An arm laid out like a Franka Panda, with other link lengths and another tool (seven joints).
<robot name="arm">
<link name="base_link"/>
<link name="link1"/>
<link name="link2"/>
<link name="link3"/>
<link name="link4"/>
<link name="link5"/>
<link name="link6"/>
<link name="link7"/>
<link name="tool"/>
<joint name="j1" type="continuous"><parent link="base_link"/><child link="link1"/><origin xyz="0.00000 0.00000 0.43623" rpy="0.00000 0.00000 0.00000"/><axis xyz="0 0 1"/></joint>
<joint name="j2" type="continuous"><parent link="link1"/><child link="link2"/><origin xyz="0.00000 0.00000 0.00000" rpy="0.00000 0.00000 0.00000"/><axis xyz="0 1 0"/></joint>
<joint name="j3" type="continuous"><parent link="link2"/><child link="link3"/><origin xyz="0.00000 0.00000 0.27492" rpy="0.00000 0.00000 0.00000"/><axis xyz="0 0 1"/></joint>
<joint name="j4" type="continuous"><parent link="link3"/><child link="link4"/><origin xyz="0.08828 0.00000 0.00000" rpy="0.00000 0.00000 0.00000"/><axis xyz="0 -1 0"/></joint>
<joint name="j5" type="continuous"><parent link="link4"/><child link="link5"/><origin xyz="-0.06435 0.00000 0.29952" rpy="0.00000 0.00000 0.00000"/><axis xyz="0 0 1"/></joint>
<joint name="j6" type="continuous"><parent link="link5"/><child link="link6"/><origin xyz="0.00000 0.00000 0.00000" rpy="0.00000 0.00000 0.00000"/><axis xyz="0 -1 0"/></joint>
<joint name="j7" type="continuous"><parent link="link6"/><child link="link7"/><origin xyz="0.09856 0.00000 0.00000" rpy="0.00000 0.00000 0.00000"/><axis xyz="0 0 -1"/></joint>
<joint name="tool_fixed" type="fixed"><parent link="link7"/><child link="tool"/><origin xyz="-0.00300 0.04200 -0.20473" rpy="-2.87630 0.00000 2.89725"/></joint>
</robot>
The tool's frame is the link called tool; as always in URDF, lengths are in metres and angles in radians. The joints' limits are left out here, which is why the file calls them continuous.
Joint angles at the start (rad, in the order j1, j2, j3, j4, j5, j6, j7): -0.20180 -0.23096 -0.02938 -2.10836 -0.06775 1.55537 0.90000
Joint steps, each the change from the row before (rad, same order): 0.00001 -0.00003 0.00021 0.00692 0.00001 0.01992 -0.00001; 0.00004 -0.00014 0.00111 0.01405 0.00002 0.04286 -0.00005; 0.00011 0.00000 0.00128 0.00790 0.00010 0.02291 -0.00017; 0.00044 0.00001 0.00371 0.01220 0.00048 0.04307 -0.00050; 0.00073 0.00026 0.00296 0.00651 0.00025 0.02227 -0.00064; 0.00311 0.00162 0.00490 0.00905 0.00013 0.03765 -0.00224; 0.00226 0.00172 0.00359 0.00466 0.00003 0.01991 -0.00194; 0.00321 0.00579 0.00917 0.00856 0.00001 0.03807 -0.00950; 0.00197 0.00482 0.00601 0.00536 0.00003 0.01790 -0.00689; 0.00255 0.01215 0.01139 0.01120 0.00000 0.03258 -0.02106; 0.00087 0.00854 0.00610 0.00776 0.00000 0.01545 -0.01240; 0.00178 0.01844 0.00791 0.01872 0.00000 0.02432 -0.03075
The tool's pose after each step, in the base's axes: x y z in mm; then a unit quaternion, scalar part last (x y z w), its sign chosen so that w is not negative. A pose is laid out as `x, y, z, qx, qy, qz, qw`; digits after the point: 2 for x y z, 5 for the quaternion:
385.11, -75.46, 462.22, -0.60173, -0.74889, 0.19268, 0.19992
398.46, -77.76, 470.59, -0.60674, -0.75402, 0.18086, 0.17496
405.64, -78.63, 475.50, -0.60892, -0.75680, 0.17450, 0.16133
418.39, -79.27, 484.24, -0.61173, -0.76191, 0.16308, 0.13667
425.04, -78.87, 488.99, -0.61227, -0.76490, 0.15732, 0.12373
435.81, -77.17, 496.09, -0.61145, -0.77040, 0.14837, 0.10298
441.54, -75.44, 499.57, -0.60988, -0.77383, 0.14400, 0.09224
452.36, -71.16, 505.20, -0.60366, -0.78209, 0.13665, 0.07257
457.88, -68.04, 507.56, -0.59876, -0.78715, 0.13364, 0.06335
468.08, -62.18, 510.99, -0.58627, -0.79840, 0.12897, 0.04710
473.52, -59.16, 512.41, -0.57907, -0.80436, 0.12698, 0.03939
483.32, -54.77, 515.12, -0.56354, -0.81632, 0.12394, 0.02622

